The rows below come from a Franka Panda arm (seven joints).
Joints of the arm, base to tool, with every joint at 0 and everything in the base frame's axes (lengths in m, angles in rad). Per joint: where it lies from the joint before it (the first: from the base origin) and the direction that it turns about. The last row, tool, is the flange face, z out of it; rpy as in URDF.
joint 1: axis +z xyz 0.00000 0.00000 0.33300
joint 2: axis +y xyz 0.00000 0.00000 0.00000
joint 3: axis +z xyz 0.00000 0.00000 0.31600
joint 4: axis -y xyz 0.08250 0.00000 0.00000
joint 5: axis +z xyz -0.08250 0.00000 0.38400
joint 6: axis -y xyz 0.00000 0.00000 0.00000
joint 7: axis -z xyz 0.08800 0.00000 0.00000
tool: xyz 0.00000 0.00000 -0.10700 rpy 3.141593 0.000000 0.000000
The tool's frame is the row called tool.
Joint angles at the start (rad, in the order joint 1, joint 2, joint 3, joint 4, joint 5, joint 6, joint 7):
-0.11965 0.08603 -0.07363 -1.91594 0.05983 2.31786 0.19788
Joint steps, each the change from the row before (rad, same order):
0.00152 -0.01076 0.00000 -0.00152 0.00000 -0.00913 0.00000
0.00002 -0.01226 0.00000 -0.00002 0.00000 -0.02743 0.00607
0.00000 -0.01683 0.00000 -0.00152 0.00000 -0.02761 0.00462
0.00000 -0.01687 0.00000 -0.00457 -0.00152 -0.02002 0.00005
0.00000 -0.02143 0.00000 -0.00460 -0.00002 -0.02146 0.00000
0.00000 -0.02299 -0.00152 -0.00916 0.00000 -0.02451 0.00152
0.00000 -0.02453 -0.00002 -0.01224 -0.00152 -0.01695 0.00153
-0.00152 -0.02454 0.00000 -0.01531 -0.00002 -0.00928 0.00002
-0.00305 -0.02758 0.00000 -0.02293 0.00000 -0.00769 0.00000
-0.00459 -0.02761 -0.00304 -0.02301 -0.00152 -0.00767 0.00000
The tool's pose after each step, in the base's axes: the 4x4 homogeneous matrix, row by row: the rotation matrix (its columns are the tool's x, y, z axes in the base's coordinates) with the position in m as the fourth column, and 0 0 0 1 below. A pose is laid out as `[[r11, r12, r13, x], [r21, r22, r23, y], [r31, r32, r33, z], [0, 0, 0, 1]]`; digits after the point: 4 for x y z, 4 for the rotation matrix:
[[0.8651, -0.3918, 0.3132, 0.5963], [-0.4062, -0.9136, -0.0210, -0.1136], [0.2944, -0.1090, -0.9494, 0.4857], [0, 0, 0, 1]]
[[0.8674, -0.3974, 0.2994, 0.5924], [-0.4118, -0.9111, -0.0164, -0.1127], [0.2793, -0.1090, -0.9540, 0.4899], [0, 0, 0, 1]]
[[0.8694, -0.4014, 0.2882, 0.5875], [-0.4159, -0.9093, -0.0120, -0.1118], [0.2668, -0.1094, -0.9575, 0.4960], [0, 0, 0, 1]]
[[0.8720, -0.4009, 0.2810, 0.5825], [-0.4150, -0.9098, -0.0098, -0.1109], [0.2596, -0.1080, -0.9597, 0.5015], [0, 0, 0, 1]]
[[0.8735, -0.4003, 0.2770, 0.5766], [-0.4148, -0.9099, -0.0068, -0.1099], [0.2547, -0.1090, -0.9609, 0.5094], [0, 0, 0, 1]]
[[0.8754, -0.4029, 0.2673, 0.5692], [-0.4174, -0.9087, -0.0028, -0.1094], [0.2440, -0.1091, -0.9636, 0.5154], [0, 0, 0, 1]]
[[0.8765, -0.4033, 0.2629, 0.5618], [-0.4179, -0.9085, -0.0008, -0.1083], [0.2392, -0.1092, -0.9648, 0.5214], [0, 0, 0, 1]]
[[0.8760, -0.4042, 0.2632, 0.5543], [-0.4192, -0.9079, 0.0009, -0.1079], [0.2386, -0.1111, -0.9647, 0.5266], [0, 0, 0, 1]]
[[0.8756, -0.4067, 0.2607, 0.5452], [-0.4220, -0.9066, 0.0029, -0.1081], [0.2352, -0.1125, -0.9654, 0.5296], [0, 0, 0, 1]]
[[0.8735, -0.4129, 0.2580, 0.5356], [-0.4280, -0.9038, 0.0029, -0.1108], [0.2319, -0.1129, -0.9662, 0.5323], [0, 0, 0, 1]]

